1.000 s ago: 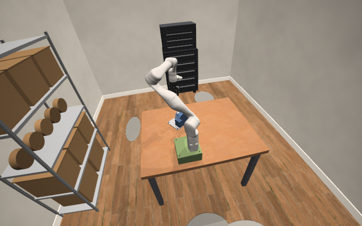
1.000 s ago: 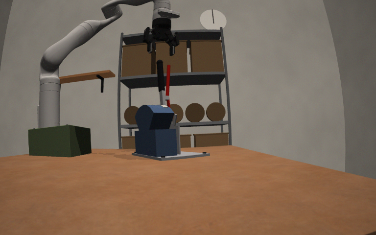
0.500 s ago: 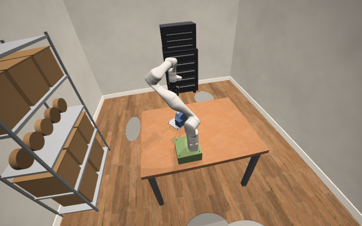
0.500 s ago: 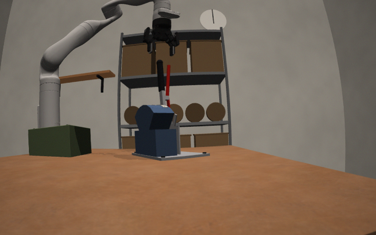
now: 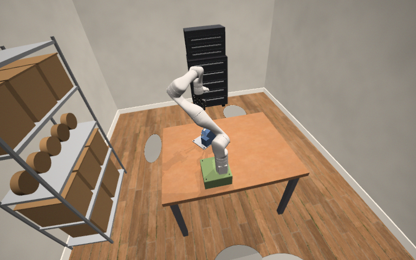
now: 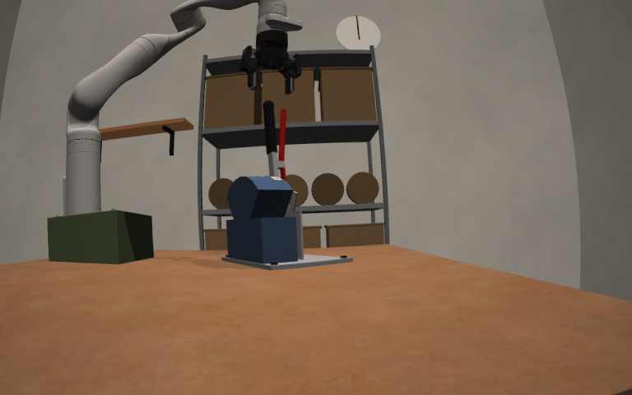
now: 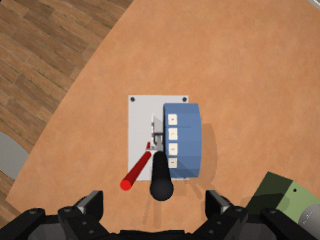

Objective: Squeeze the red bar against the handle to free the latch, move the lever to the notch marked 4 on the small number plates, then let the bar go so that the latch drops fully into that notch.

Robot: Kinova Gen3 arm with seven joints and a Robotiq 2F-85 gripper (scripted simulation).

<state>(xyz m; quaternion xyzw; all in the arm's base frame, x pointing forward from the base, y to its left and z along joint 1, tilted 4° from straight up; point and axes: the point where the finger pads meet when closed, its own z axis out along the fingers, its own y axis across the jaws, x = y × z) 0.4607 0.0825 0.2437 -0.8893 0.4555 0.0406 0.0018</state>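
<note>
My gripper is now 180 mm above the red bar, 20 mm short of it and 10 mm to the left of it.
</note>
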